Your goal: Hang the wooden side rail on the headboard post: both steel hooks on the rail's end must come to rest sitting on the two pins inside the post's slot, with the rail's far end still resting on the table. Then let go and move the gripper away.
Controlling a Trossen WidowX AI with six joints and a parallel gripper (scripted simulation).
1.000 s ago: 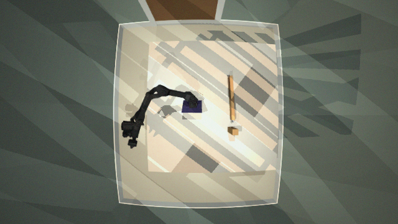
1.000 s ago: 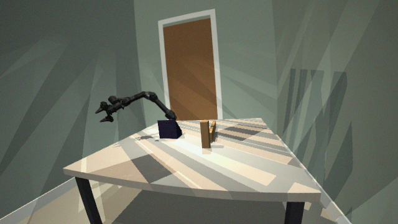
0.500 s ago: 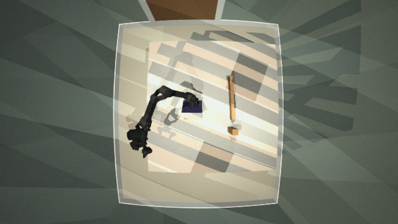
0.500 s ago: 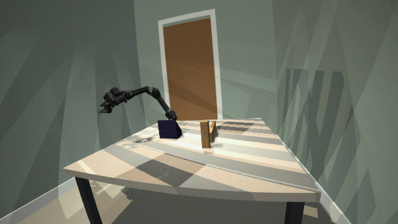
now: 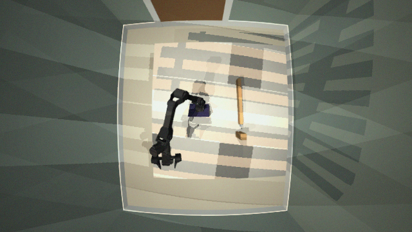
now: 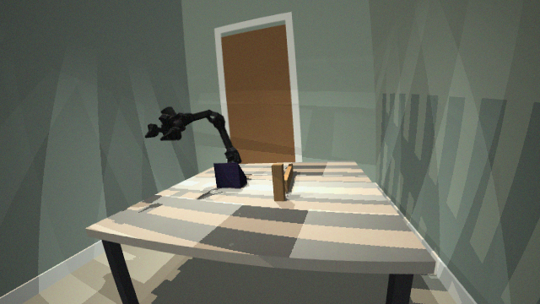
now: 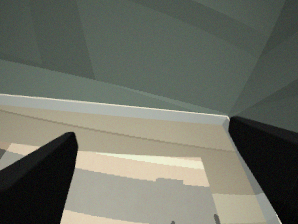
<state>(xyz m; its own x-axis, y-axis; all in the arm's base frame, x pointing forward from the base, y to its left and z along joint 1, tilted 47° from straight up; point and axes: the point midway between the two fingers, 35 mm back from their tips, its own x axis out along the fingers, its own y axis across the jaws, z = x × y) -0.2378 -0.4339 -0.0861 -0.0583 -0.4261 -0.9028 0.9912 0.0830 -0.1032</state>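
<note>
My gripper tip is 560 mm short of the headboard post, 150 mm to the right of it and 280 mm above it.
</note>
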